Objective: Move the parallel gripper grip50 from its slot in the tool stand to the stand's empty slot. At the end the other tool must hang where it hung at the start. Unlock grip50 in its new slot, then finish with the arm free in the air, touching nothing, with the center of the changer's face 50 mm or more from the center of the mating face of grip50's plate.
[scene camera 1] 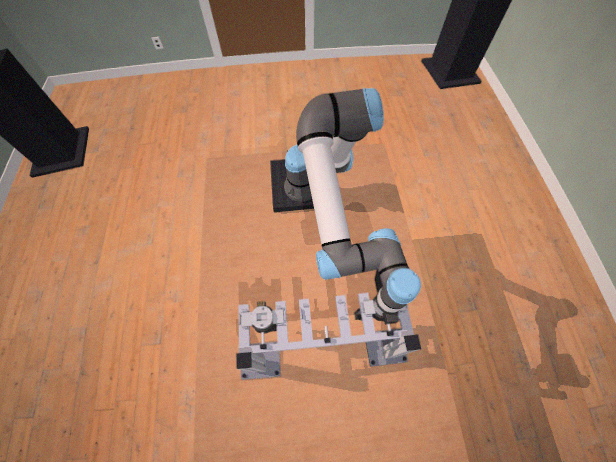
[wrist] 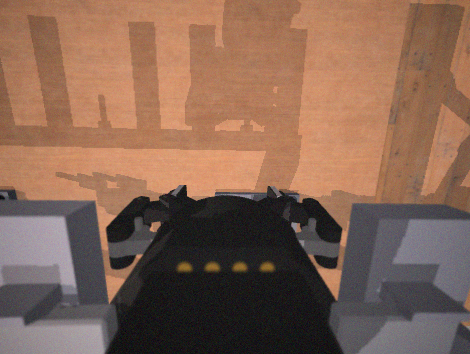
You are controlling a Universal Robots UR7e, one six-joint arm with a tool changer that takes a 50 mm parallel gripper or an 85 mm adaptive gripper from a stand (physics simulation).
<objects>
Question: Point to a tool stand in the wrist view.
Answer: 403, 255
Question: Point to a grip50 gripper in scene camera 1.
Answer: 263, 319
</objects>
